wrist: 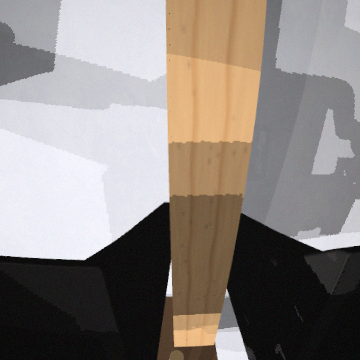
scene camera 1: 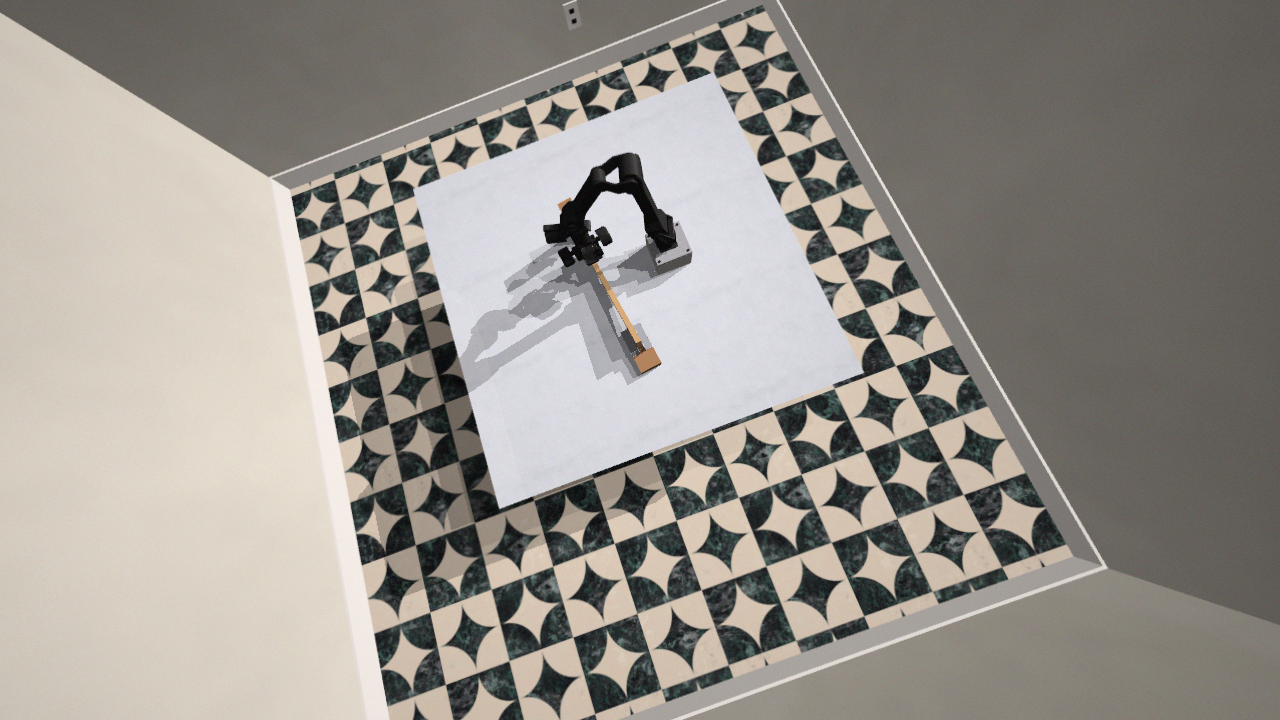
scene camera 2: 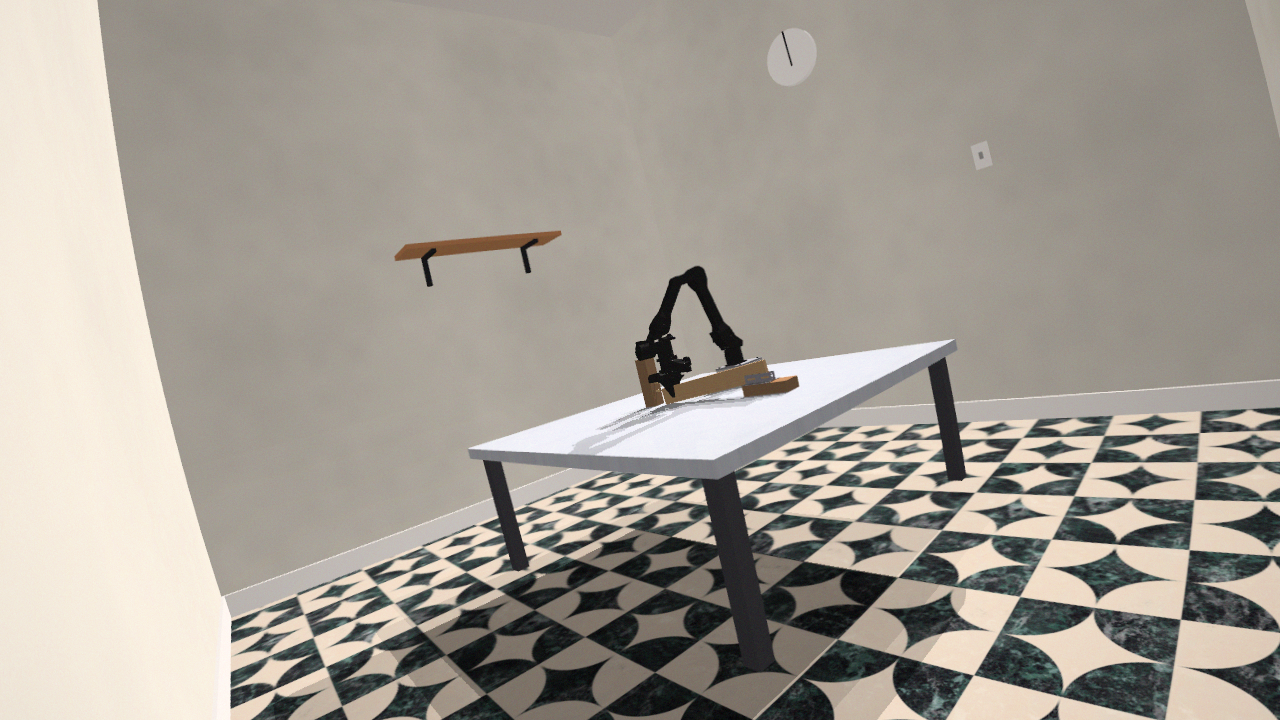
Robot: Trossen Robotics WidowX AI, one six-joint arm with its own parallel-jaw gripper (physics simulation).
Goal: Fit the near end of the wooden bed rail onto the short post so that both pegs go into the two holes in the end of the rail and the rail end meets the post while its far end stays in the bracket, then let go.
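Frame: origin at the arm's base, x down, y left, z ahead, level; centimetres.
Where they show: gripper, fingertip midpoint: (wrist: 190,209) (scene camera 2: 675,396); arm's base, link origin: (scene camera 1: 666,241) (scene camera 2: 736,363).
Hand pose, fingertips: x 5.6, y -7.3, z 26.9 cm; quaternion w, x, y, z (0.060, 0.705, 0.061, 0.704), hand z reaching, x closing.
Things, the pixels of their top centre, and the offset from my fingertips. "pt": a spot on its surface instead. Level surfaces: height alone.
- orange-brown wooden block, top centre: (scene camera 2: 769,380) (scene camera 1: 640,347) dz -6.1, dx -1.2, dy +38.5 cm
- short post, surface spot: (scene camera 1: 564,204) pt dz +1.5, dx -15.6, dy -12.7 cm
- peg, surface spot: (wrist: 176,355) pt dz +0.5, dx -2.8, dy -7.8 cm
- white table, surface height: dx +2.3 cm
The wooden bed rail (scene camera 1: 617,304) (scene camera 2: 720,382) (wrist: 215,110) runs from my gripper to the metal bracket (scene camera 2: 759,377) on the orange-brown wooden block (scene camera 1: 648,360) (scene camera 2: 780,385), with its far end at the bracket. My gripper (scene camera 1: 590,256) (scene camera 2: 669,390) (wrist: 190,209) is shut on the rail close to its near end. The short post (scene camera 1: 564,204) (scene camera 2: 645,380) stands upright by that end; its dark brown face (wrist: 164,330) shows at the bottom of the wrist view. One peg (wrist: 176,355) shows partly, just beyond the rail end. The other peg and the holes are hidden.
The arm's grey base plate (scene camera 1: 673,255) stands on the white table (scene camera 1: 760,331) (scene camera 2: 572,438), beside the rail. The arm arches from it over to the post end. A wooden wall shelf (scene camera 2: 478,244) hangs well beyond the table.
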